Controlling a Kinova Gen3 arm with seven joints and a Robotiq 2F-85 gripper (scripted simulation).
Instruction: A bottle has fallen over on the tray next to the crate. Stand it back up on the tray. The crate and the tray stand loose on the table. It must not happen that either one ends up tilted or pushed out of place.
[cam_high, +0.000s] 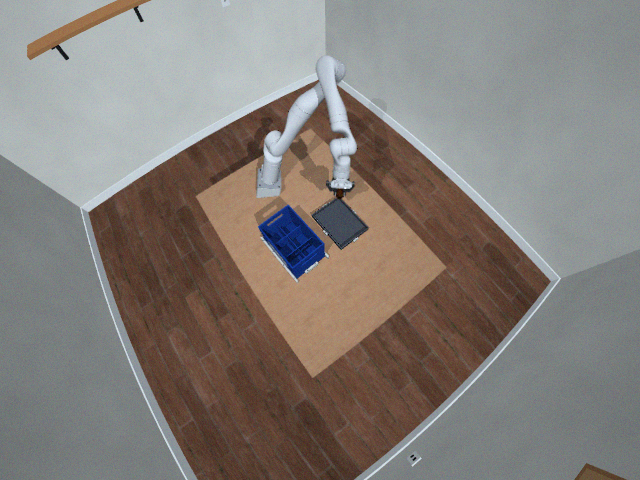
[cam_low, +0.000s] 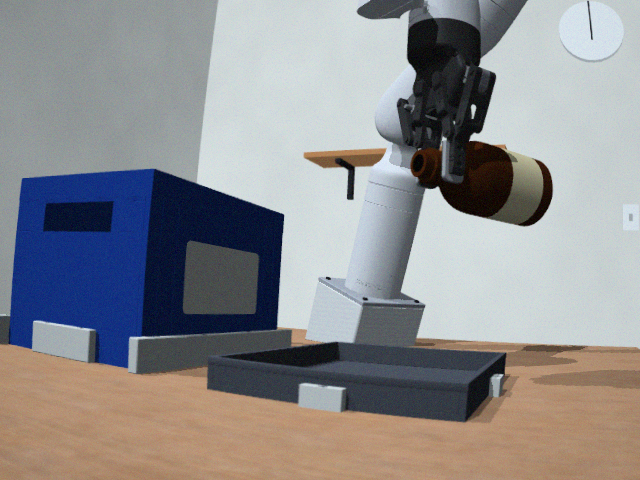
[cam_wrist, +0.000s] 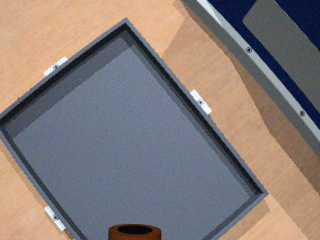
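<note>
My gripper is now 30 mm past the brown bottle and 40 mm to the right of it. Also, from my hand: blue crate: 20 mm behind, 310 mm to the right, 120 mm below; tray: 50 mm ahead, 40 mm to the right, 190 mm below.
</note>
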